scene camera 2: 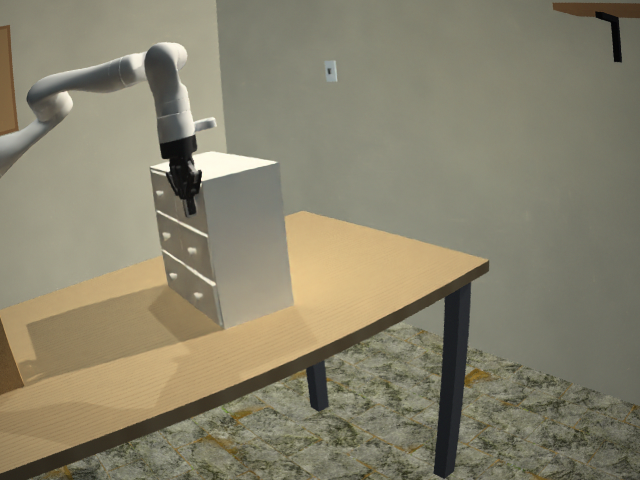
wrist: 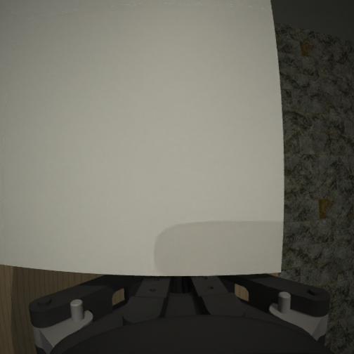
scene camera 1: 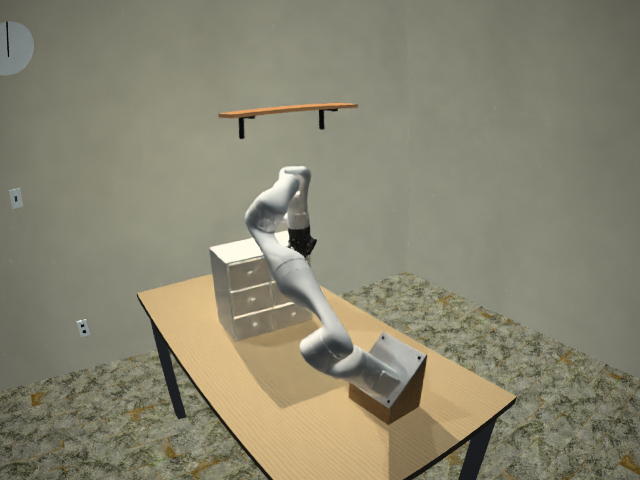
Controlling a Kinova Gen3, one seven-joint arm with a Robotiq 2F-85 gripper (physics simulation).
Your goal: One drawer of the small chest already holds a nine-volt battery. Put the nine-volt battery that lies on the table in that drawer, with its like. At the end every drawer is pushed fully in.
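Observation:
The small white chest [scene camera 1: 223,294] [scene camera 2: 248,242] [wrist: 140,125] stands on the table [scene camera 1: 206,361] [scene camera 2: 361,263]. Its drawers look flush in scene camera 2, including the top drawer [scene camera 2: 200,218] behind my fingers. My gripper [scene camera 2: 190,209] [wrist: 177,257] is shut and empty, pointing down at that drawer's front; it looks close to or against it, but contact cannot be told. In scene camera 1 the arm hides the fingertips and part of the chest front. In the wrist view the chest top fills much of the picture and hides the fingertips. No nine-volt battery shows in any view.
The arm's wedge-shaped base mount [scene camera 1: 408,384] stands on the table in front of the chest. The arm reaches from it over the table. A wooden shelf [scene camera 1: 289,109] [scene camera 2: 594,9] hangs on the wall. The chest stands near a table edge.

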